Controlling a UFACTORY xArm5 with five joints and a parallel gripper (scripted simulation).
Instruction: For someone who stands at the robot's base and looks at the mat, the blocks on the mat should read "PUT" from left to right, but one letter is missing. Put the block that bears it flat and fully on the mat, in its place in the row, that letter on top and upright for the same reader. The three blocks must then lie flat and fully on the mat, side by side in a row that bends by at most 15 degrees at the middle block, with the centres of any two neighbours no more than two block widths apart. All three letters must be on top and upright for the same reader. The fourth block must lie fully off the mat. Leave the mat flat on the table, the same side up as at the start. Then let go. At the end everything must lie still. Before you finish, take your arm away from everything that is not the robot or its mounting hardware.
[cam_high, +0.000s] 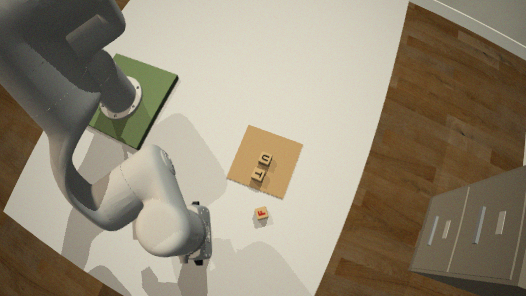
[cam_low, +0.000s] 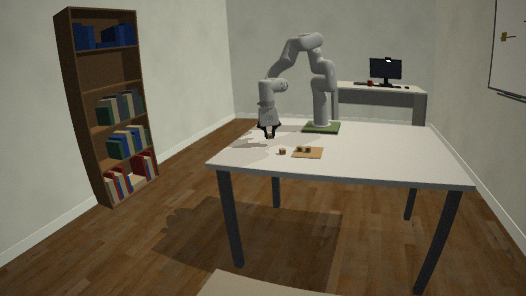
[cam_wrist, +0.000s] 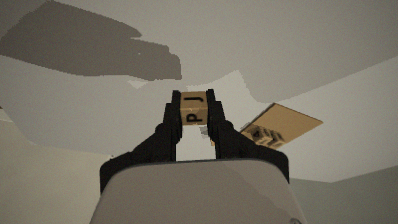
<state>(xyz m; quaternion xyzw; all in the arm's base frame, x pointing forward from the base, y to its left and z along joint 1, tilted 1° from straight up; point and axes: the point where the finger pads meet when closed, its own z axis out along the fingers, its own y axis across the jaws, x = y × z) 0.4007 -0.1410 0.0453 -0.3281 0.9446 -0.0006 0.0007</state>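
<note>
Now: the mat 220 mm to the left of my hand, 60 mm below it and 10 mm ahead of it. Also, from my hand: F block: 110 mm to the left, 70 mm ahead, 50 mm below; wooden block: 10 mm below.
</note>
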